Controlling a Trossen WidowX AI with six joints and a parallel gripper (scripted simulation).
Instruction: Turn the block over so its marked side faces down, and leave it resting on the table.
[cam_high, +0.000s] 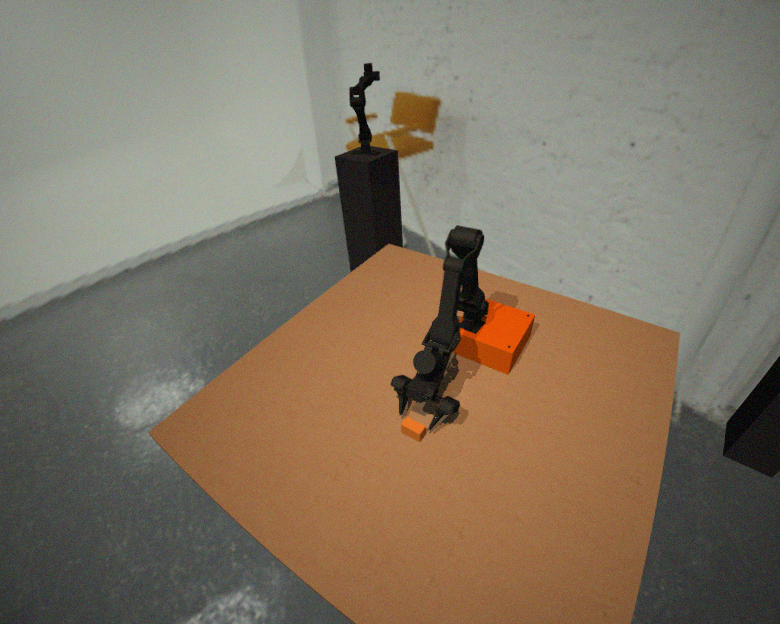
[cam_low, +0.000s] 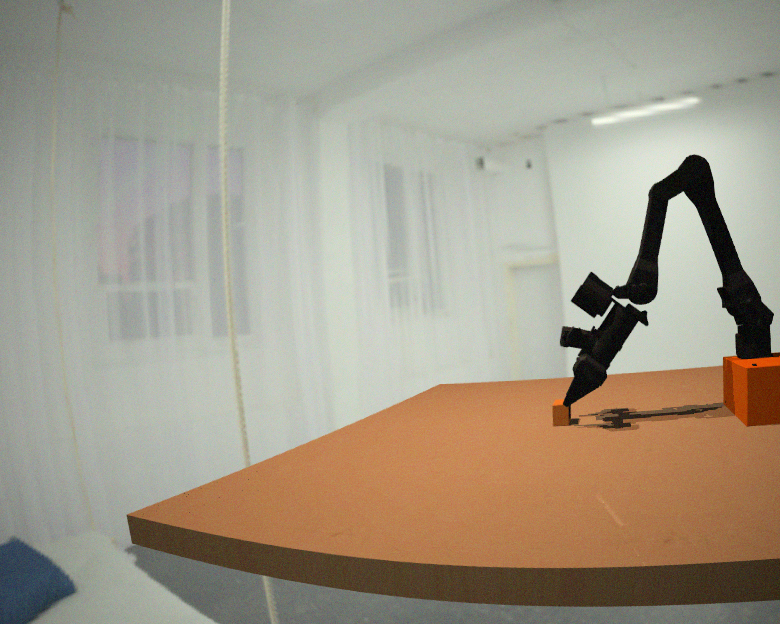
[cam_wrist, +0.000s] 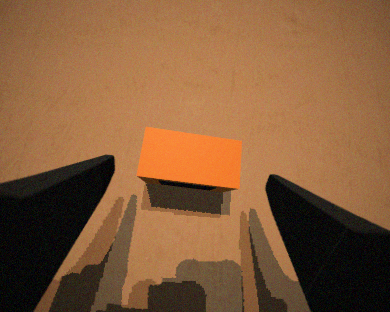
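The orange block is 20 mm below my gripper tip.
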